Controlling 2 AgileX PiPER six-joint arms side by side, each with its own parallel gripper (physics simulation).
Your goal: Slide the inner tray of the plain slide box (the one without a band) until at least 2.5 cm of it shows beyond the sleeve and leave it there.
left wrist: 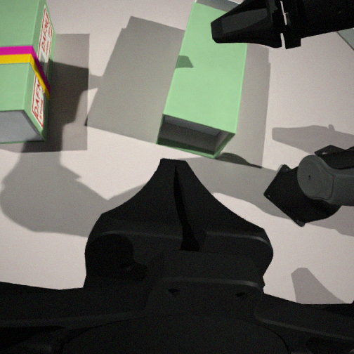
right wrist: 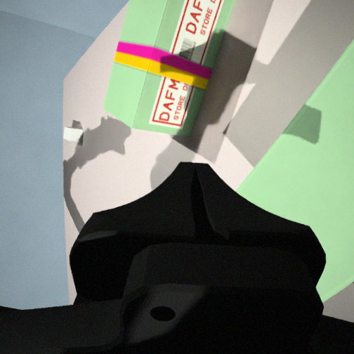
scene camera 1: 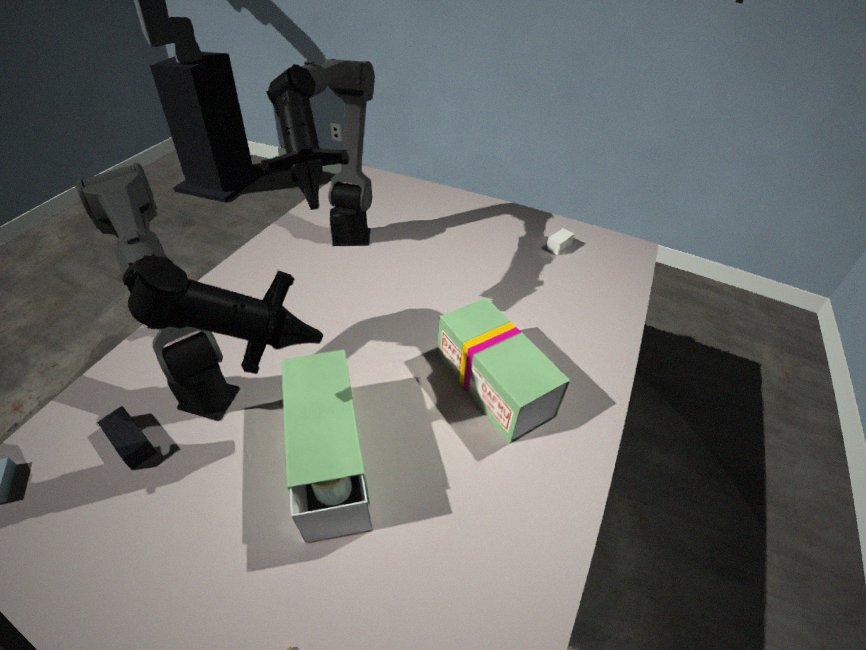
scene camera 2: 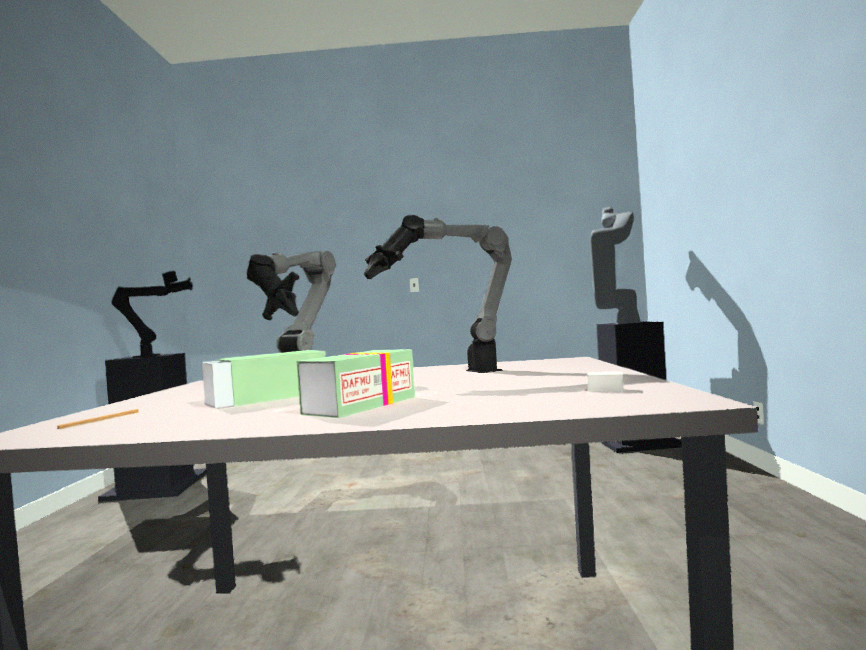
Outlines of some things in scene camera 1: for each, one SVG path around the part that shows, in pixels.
The left gripper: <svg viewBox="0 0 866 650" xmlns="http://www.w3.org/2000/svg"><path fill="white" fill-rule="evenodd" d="M294 126L283 134L286 154L261 160L263 176L291 170L291 177L304 194L310 209L319 209L318 191L323 166L340 163L342 165L348 164L347 149L320 149L316 130L313 127L307 125Z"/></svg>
The right gripper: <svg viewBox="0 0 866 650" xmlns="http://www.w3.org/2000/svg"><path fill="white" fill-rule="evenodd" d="M291 274L278 270L263 300L235 292L237 295L235 315L229 330L224 335L248 340L241 364L244 372L258 373L258 365L266 344L274 349L282 349L296 344L321 343L323 334L318 329L302 322L282 306L289 286L294 282L294 277Z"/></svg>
A dark block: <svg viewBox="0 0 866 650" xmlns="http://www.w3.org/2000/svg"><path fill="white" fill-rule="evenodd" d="M121 406L98 421L98 424L122 460L133 470L157 453L157 451L124 407Z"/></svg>
